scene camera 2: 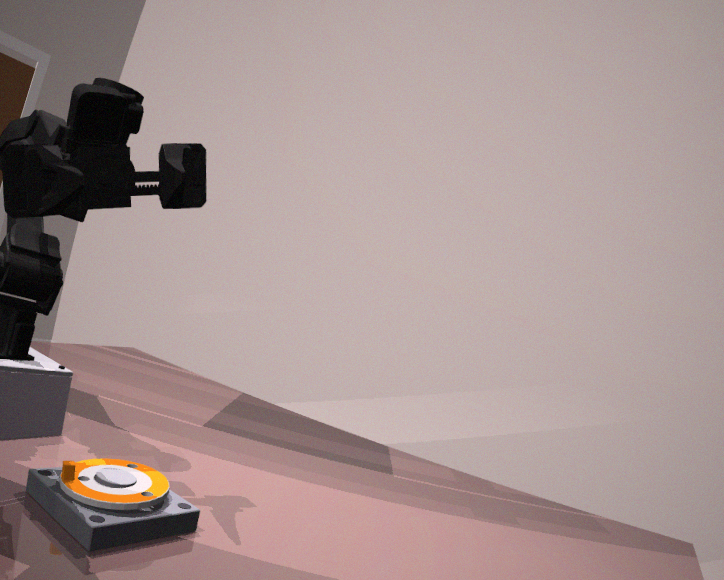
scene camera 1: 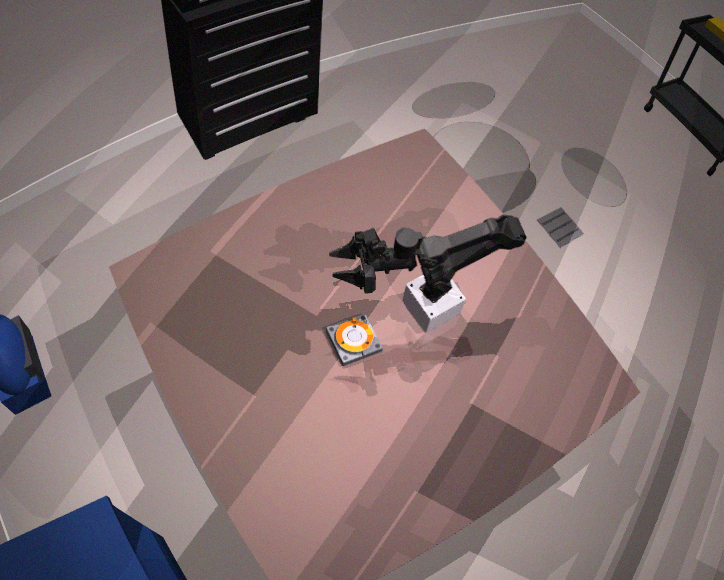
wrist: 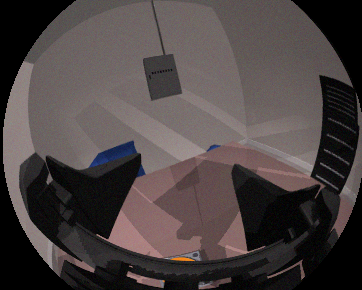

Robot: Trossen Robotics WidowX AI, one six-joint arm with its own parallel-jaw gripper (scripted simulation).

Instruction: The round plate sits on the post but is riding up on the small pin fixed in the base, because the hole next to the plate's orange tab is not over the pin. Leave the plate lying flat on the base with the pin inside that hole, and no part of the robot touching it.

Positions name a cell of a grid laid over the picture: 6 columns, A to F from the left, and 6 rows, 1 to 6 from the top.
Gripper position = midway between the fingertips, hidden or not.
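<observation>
Scene camera 2 shows my gripper (scene camera 2: B2), open and holding nothing, and a round plate (scene camera 2: A5). Scene camera 1 shows a square grey base (scene camera 1: C4), the round plate (scene camera 1: C4) and my gripper (scene camera 1: C3). In the wrist view: my gripper (wrist: D4).
</observation>
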